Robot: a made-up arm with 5 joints.
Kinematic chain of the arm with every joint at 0, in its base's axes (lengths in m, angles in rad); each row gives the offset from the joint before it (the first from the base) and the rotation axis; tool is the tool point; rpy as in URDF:
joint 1: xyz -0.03 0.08 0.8 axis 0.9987 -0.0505 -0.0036
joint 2: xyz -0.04 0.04 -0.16 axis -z
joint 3: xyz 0.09 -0.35 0 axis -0.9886 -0.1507 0.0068
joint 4: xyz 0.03 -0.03 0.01 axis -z
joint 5: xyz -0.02 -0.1 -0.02 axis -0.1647 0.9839 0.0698
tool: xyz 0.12 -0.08 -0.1 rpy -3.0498 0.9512 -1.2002
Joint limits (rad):
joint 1: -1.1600..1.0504
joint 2: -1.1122..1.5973
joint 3: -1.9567..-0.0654
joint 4: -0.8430..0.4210
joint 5: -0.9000..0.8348
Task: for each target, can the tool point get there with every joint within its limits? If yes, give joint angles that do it. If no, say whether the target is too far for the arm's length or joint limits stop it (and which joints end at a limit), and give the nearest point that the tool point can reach.
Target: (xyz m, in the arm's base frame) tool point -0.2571 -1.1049 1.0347
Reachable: no: too far | nearest point -0.1705 -0.5355 0.9222 | short by 0.587 m
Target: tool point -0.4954 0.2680 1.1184
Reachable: no: joint limits stop it (at a limit: joint 1, joint 2, joint 3, joint 5) | nearest point -0.5076 -0.1698 1.0237 | short by 0.448 m
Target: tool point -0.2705 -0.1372 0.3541
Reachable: yes | joints 0.0841 1.1039 -1.0385 -0.3970 0.7033
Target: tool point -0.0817 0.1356 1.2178
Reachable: no: joint limits stop it (at a limit: joint 1, joint 3, joint 4, joint 5) | nearest point -0.1047 -0.2587 1.1876 | short by 0.396 m
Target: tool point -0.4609 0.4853 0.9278
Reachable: no: joint limits stop it (at a limit: joint 1, joint 2, joint 4, joint 5) | nearest point -0.4113 0.4681 0.6150 | short by 0.317 m
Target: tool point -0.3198 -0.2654 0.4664
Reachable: yes | joints -0.0510 1.2768 -0.9067 -0.5087 -0.0927
